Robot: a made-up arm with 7 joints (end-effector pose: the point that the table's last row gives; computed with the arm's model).
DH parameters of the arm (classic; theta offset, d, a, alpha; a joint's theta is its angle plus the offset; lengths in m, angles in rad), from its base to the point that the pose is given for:
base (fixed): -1.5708 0.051 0 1.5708
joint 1: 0 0.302 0.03 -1.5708
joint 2: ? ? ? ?
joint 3: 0 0.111 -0.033 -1.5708
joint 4: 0 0.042 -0.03 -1.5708
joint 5: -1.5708 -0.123 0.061 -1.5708
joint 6: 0 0.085 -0.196 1.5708
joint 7: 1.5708 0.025 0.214 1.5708
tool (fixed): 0 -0.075 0 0
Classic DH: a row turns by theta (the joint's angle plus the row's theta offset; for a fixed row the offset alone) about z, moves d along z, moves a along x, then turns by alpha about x.
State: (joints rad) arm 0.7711 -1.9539 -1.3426 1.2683 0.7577 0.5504 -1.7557
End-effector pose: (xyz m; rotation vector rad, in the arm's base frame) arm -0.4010 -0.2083 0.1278 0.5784 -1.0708 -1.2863
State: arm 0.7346 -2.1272 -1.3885 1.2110 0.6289 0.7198 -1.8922
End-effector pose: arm -0.4762 -0.2049 0.1160 0.6343 -1.3362 -1.7203
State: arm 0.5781 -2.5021 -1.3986 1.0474 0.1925 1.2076 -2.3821
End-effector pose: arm -0.6440 -0.0403 0.0576 -0.2725 1.2741 2.3183
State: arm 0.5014 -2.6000 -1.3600 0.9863 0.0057 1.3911 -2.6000
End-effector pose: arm -0.6500 0.0551 0.0686 -0.0056 0.8784 2.0121
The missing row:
joint 2: 1.5708 0.015 0.141 1.5708
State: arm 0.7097 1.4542 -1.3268 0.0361 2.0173 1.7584 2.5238
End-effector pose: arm -0.2915 0.1378 -0.1557 -1.4539 -0.8976 2.3813
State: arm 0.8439 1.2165 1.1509 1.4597 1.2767 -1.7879 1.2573
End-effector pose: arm -0.1278 0.5501 0.1679 -2.2559 -2.1657 -0.0775
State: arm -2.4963 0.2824 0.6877 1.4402 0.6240 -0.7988 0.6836
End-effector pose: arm 0.2964 -0.0023 0.0108 0.5602 -0.6860 -0.0812
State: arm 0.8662 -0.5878 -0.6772 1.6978 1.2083 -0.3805 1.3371
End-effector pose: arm -0.3081 -0.5241 0.2730 1.6583 -2.4717 -0.3232
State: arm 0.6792 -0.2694 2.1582 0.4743 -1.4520 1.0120 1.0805
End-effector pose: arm -0.2189 0.0325 -0.0966 -1.9209 -1.3350 1.8305
